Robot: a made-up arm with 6 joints.
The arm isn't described. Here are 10 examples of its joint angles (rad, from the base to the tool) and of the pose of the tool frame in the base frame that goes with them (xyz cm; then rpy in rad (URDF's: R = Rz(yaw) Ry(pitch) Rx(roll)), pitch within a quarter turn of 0, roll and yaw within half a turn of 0).
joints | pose
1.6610 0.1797 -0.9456 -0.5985 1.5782 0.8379 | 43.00 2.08 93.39 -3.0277 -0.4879 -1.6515
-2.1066 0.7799 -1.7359 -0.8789 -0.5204 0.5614 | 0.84 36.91 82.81 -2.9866 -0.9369 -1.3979
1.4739 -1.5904 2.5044 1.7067 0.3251 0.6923 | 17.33 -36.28 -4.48 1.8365 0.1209 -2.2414
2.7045 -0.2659 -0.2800 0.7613 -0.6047 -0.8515 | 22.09 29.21 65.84 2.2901 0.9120 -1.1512
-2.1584 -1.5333 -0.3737 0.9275 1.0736 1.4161 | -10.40 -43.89 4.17 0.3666 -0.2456 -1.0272
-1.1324 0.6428 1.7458 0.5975 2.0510 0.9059 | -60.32 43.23 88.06 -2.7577 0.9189 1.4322
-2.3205 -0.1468 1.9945 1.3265 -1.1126 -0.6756 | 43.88 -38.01 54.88 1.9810 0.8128 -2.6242
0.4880 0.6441 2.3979 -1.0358 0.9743 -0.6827 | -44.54 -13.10 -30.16 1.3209 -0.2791 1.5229
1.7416 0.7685 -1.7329 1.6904 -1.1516 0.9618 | -28.64 -39.22 91.28 -2.4956 -0.7111 1.1089
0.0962 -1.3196 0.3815 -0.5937 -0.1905 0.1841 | -62.56 -49.11 28.35 0.1603 -0.8987 -1.4904
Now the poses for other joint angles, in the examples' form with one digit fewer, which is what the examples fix.
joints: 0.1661 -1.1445 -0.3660 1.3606 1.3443 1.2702
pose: 16.1 -62.4 77.9 2.728 0.261 -2.333
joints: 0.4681 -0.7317 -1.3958 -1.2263 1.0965 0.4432
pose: 29.3 -56.2 42.4 2.226 -0.377 -2.108
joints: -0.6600 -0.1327 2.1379 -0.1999 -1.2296 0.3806
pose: 22.6 -44.4 74.6 -1.325 1.186 0.397
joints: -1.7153 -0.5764 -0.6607 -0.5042 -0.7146 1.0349
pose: -16.9 23.4 80.3 -1.436 -0.584 -2.343
